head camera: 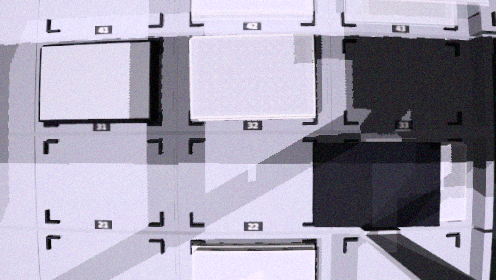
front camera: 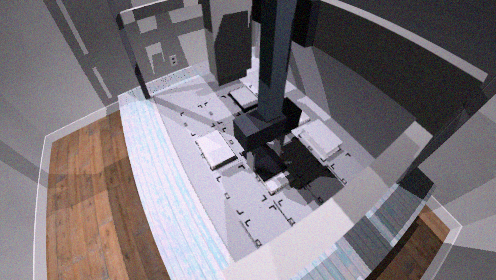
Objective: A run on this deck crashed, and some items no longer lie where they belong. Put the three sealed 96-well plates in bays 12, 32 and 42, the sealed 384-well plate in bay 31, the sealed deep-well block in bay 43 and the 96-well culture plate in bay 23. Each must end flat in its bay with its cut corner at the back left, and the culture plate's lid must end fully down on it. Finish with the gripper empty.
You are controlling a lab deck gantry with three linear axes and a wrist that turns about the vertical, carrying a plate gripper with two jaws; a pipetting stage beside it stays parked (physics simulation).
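Places are measured from the robot's base along level axes (x back, y right, z up), in centimetres.
Where they show: gripper, between the fingertips: (head camera: 377, 184) (front camera: 264, 160); robot's base, origin of its link: (front camera: 181, 114).
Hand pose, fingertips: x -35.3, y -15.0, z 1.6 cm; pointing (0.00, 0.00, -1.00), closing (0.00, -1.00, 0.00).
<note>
Each offset is from my fingertips to the top centre of the thing. "spot": to the spot under its first point.
The culture plate @(dx -3.9, dy +0.0, dz -0.1 cm) (front camera: 277, 185) (head camera: 454, 200) is in bay 23. Its dark lid @(dx +0.1, dy +0.0, dz +0.7 cm) (front camera: 268, 164) (head camera: 345, 185) lies over it, offset left, leaving the plate's right end uncovered. My gripper (front camera: 266, 158) (head camera: 381, 181) is low around the lid, its jaws at the front and back sides, open with slight gaps. Sealed 96-well plates lie in bay 12 @(spot: dx +12.3, dy +10.5, dz -0.2 cm) (front camera: 215, 147) (head camera: 255, 265), bay 32 @(spot: dx +12.7, dy -10.7, dz +0.0 cm) (head camera: 250, 77) and bay 42 @(spot: dx +12.5, dy -18.0, dz -0.1 cm) (head camera: 252, 7). The dark-edged 384-well plate @(dx +28.9, dy -10.7, dz -0.1 cm) (front camera: 245, 96) (head camera: 85, 82) is at bay 31. The deep-well block @(dx -3.9, dy -21.4, dz +2.6 cm) (front camera: 317, 140) (head camera: 405, 11) is at bay 43. Cut corners are unclear.
The parked pipetting stage (front camera: 232, 50) stands behind the deck at the left. The gantry column (front camera: 272, 65) rises above my gripper and hides part of the back bays in the front view. Black corner marks and number labels outline the bays. Dark shadows cover bay 33.
</note>
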